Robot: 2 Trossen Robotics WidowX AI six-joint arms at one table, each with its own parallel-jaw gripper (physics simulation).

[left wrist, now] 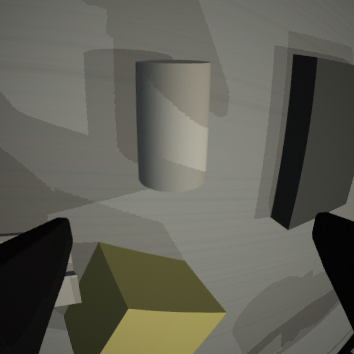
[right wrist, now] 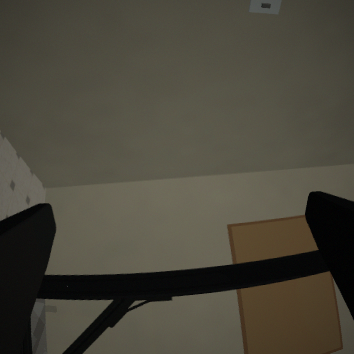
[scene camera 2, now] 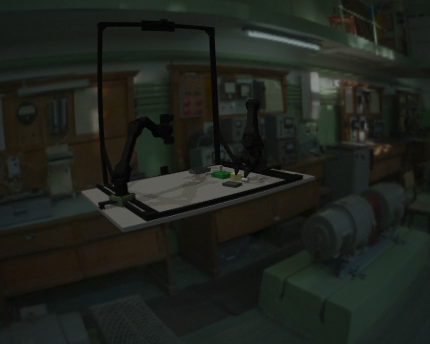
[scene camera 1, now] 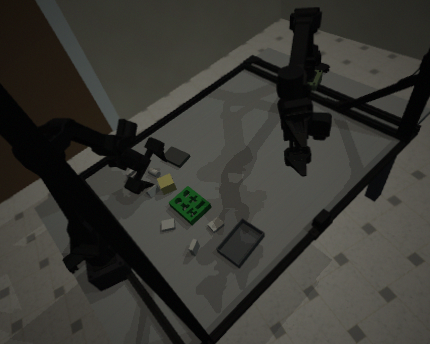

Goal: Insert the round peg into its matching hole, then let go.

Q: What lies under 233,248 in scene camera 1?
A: A dark tray.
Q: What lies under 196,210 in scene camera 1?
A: A green hole board.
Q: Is my right gripper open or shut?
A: Open.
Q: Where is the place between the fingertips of my right gripper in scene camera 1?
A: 304,162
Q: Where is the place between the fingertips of my left gripper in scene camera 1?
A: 160,173
